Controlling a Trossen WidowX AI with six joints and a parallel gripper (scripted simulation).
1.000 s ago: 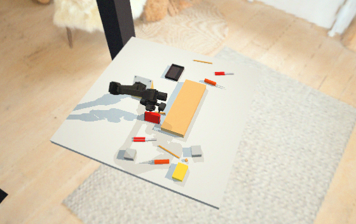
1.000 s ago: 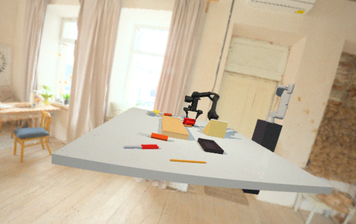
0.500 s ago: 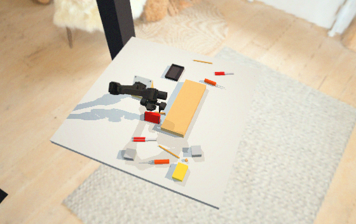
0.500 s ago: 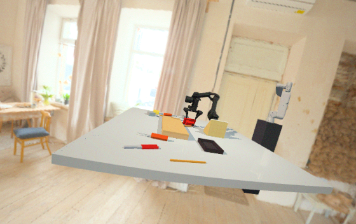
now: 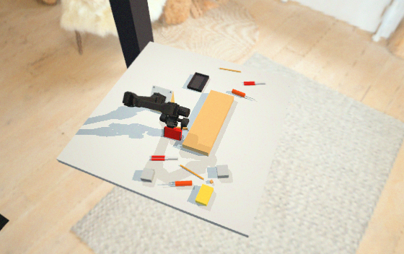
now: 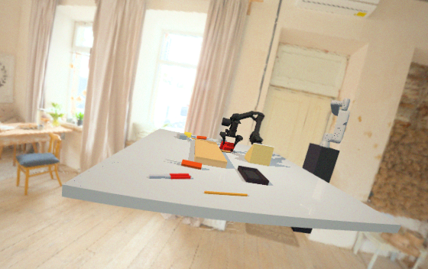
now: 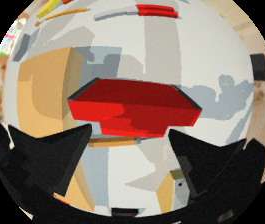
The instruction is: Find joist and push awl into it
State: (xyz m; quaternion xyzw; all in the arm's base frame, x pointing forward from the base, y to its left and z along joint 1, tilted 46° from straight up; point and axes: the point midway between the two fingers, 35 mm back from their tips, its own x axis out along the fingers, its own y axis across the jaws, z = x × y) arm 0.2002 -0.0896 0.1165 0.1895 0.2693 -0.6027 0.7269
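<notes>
The stud finder is 20 mm below my gripper tip, 20 mm behind it and 10 mm to the right of it. Round my gripper tip: dark tray: 490 mm to the left, 90 mm behind, 30 mm below; yellow block: 390 mm ahead, 320 mm to the right, 30 mm below.
</notes>
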